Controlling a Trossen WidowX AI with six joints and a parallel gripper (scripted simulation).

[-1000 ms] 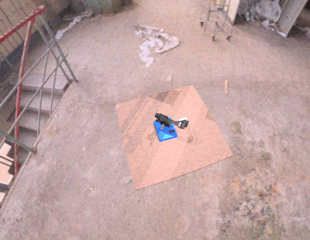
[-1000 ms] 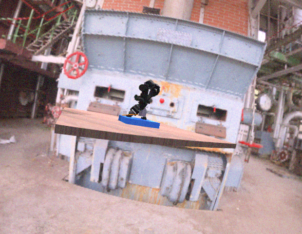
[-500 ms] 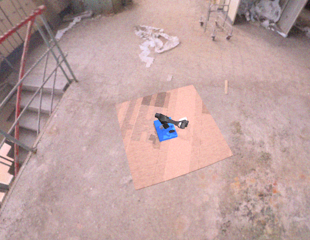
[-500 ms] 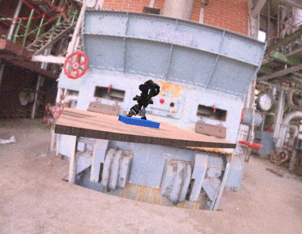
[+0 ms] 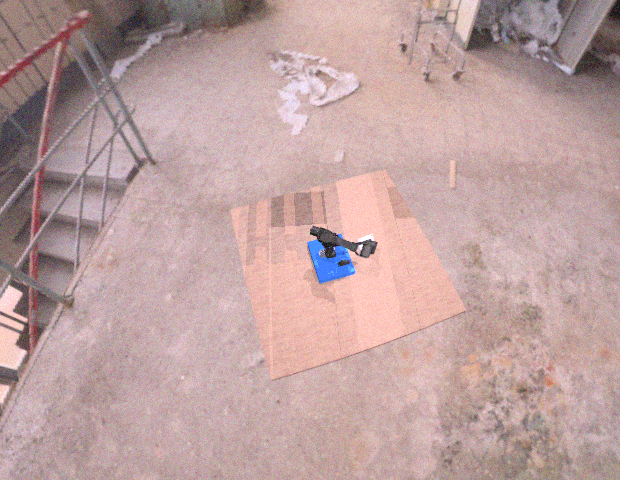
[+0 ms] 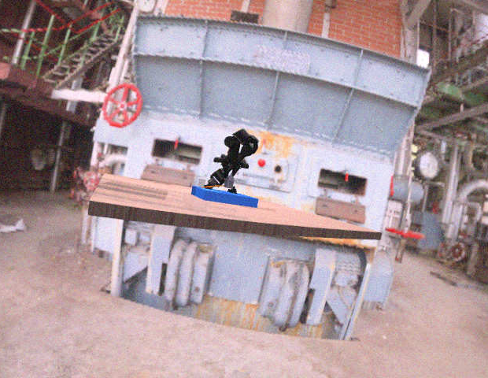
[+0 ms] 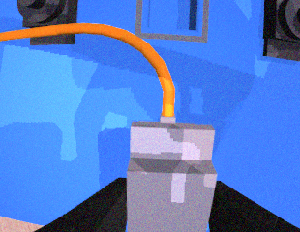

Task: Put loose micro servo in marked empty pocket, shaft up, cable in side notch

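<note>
My gripper tip is 10 cm above the blue deck and 2 cm short of it.
</note>
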